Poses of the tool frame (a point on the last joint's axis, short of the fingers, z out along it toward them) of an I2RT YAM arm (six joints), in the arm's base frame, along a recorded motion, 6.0 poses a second.
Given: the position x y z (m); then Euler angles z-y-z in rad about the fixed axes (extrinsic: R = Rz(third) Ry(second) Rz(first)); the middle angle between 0 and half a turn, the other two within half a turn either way.
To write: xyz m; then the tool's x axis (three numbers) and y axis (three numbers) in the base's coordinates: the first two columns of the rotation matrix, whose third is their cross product. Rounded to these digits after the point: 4 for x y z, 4 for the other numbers.
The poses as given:
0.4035 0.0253 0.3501 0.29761 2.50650 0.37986
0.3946 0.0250 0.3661 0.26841 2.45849 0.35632
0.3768 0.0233 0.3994 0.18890 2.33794 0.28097
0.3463 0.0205 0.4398 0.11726 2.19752 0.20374
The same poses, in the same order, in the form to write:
0.4035 0.0253 0.3501 -0.8235 -0.0130 -0.5672 -0.1353 0.9754 0.1740
0.3946 0.0250 0.3661 -0.7934 -0.0123 -0.6086 -0.1436 0.9754 0.1674
0.3768 0.0233 0.3994 -0.7071 -0.0086 -0.7071 -0.1471 0.9798 0.1352
0.3463 0.0205 0.4398 -0.5941 -0.0033 -0.8044 -0.1337 0.9865 0.0948

